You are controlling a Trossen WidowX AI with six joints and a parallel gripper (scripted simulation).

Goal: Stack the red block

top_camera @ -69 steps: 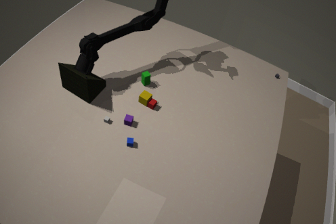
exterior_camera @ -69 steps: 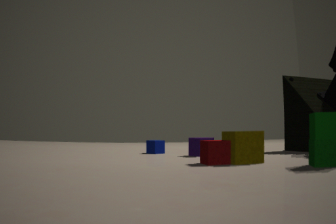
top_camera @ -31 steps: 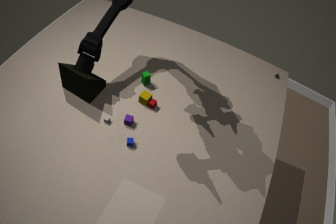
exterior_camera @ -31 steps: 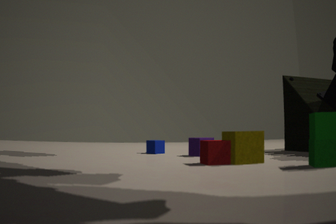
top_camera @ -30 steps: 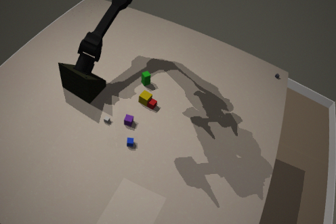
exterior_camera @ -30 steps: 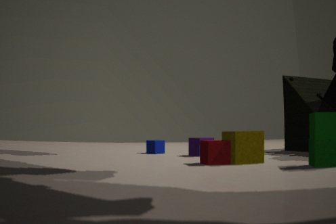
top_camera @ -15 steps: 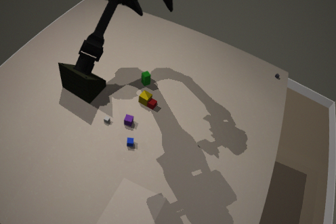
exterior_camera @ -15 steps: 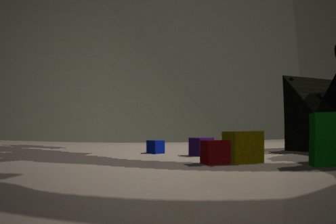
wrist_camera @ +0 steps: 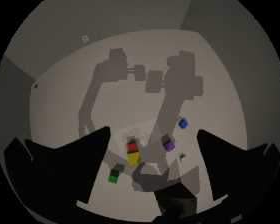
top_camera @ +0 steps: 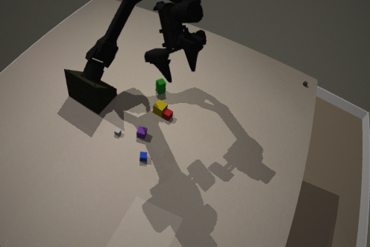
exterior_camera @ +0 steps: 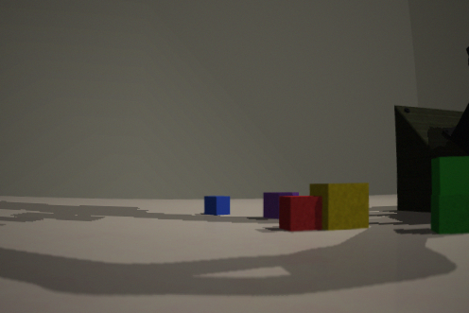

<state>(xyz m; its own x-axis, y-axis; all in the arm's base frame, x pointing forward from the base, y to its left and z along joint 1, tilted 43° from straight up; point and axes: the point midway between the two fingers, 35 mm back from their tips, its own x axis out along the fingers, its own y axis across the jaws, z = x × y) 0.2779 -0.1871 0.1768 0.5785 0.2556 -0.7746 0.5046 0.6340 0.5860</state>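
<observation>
Now: gripper tip 3 cm past the red block, 5 cm to the right of it and 24 cm above it. Also, from my gripper tip: yellow block 7 cm behind, 6 cm to the left, 24 cm below; purple block 9 cm behind, 6 cm to the right, 24 cm below; blue block 5 cm behind, 15 cm to the right, 25 cm below.
</observation>
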